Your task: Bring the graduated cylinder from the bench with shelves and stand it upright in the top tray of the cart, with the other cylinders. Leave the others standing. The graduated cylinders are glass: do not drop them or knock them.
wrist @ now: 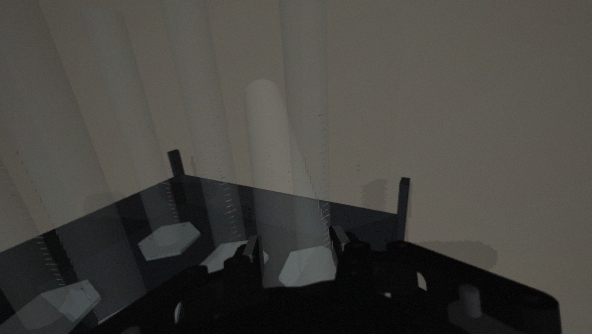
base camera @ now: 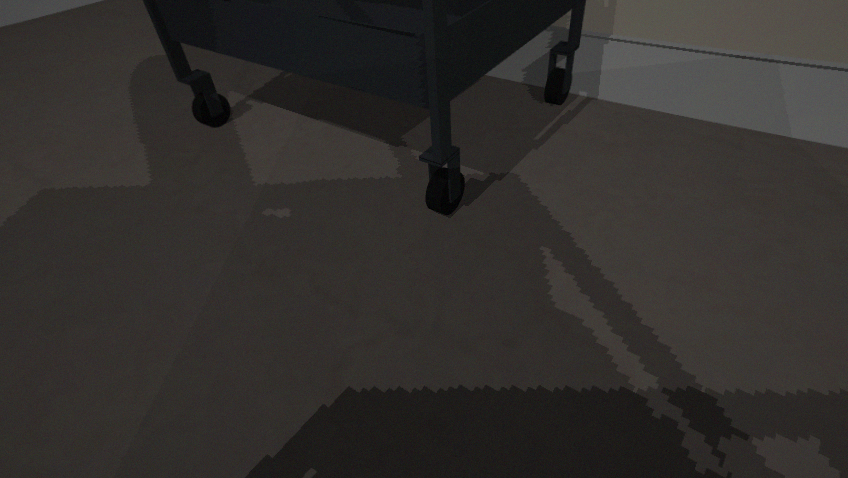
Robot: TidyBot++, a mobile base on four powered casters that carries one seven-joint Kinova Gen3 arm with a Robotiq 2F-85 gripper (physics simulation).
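Places are measured from the arm's base along level axes (x ahead, y up, z right), in centimetres.
Pixels of known places: gripper, fingertip midpoint: [wrist: 296, 245].
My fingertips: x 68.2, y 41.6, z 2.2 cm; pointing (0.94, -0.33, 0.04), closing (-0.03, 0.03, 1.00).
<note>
Ahead of a thing's pixels: the offset from my fingertips to its middle. "spot": to the spot under its first point.
In the wrist view, my gripper [wrist: 296, 245] is shut on the glass graduated cylinder {dx +0.7, dy +1.7, dz -0.3 cm} [wrist: 269, 150], over the cart's top tray. The held cylinder narrows toward its rounded top and appears to lean away from the camera; its base is hidden. It overlaps in view a standing cylinder {dx +13.1, dy +1.8, dz +2.7 cm} [wrist: 305, 60], whose pale hexagonal base is between and beyond the fingers; I cannot tell if they touch. More standing cylinders {dx +16.7, dy +1.7, dz -8.5 cm} [wrist: 192, 75] {dx +24.2, dy +1.7, dz -20.3 cm} [wrist: 117, 75] {dx +7.6, dy +1.7, dz -17.9 cm} [wrist: 60, 125] are to the left, with pale bases in the tray. The dark cart [base camera: 438, 65] [wrist: 362, 212] shows its lower part and casters in the base camera view.
The cart's near caster {spot: dx -13.5, dy -77.4, dz -3.3 cm} [base camera: 444, 191] is close ahead, with another caster [base camera: 211, 109] to the left and one {spot: dx +11.3, dy -77.6, dz +12.5 cm} [base camera: 557, 85] by the wall. The tray's corner posts [wrist: 175, 163] [wrist: 403, 200] rise at its far edge. The beige wall [wrist: 475, 100] stands behind. Glass outlines are faint in dim light.
</note>
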